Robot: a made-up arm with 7 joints.
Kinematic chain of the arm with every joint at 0, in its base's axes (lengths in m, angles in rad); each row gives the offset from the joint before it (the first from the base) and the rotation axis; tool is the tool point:
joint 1: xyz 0 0 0.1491 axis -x
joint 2: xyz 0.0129 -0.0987 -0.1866 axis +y
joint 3: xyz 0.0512 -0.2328 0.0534 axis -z
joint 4: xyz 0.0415 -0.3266 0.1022 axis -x
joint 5: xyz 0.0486 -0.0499 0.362 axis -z
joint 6: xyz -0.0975 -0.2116 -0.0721 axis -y
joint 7: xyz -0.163 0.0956 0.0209 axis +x
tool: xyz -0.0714 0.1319 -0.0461
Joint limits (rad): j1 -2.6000..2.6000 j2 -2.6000..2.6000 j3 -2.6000..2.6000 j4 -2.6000..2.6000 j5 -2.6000..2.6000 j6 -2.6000..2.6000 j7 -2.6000..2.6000
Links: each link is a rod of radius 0.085 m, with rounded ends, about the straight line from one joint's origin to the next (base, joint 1, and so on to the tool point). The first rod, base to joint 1, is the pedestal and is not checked.
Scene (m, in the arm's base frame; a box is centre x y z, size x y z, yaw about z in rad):
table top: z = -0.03
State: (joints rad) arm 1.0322 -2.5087 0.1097 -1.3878 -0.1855 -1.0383 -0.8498
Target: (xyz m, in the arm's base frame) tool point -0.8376 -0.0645 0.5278
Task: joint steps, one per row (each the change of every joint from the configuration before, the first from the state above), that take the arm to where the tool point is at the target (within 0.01 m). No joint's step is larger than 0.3 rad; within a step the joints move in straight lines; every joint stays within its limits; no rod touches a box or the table.
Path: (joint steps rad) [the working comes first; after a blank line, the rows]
Joints at the target: 0.9608 -2.6000 -1.7107 -1.2732 -0.3085 -1.3258 -0.7072
Straight joint move there: clear.

1: -0.0102 -0.0130 -0.2601 0.0164 -0.0176 -0.0411 0.0204
2: -0.0102 -0.0131 -0.2600 0.0163 -0.0175 -0.0410 0.0204
3: -0.0102 -0.0130 -0.2601 0.0164 -0.0176 -0.0411 0.0203
4: -0.0102 -0.0131 -0.2600 0.0164 -0.0176 -0.0411 0.0204
5: -0.0102 -0.0130 -0.2601 0.0163 -0.0175 -0.0411 0.0204
6: -0.0102 -0.0131 -0.2600 0.0164 -0.0176 -0.0410 0.0204
7: -0.0102 -0.0130 -0.2601 0.0164 -0.0176 -0.0411 0.0203

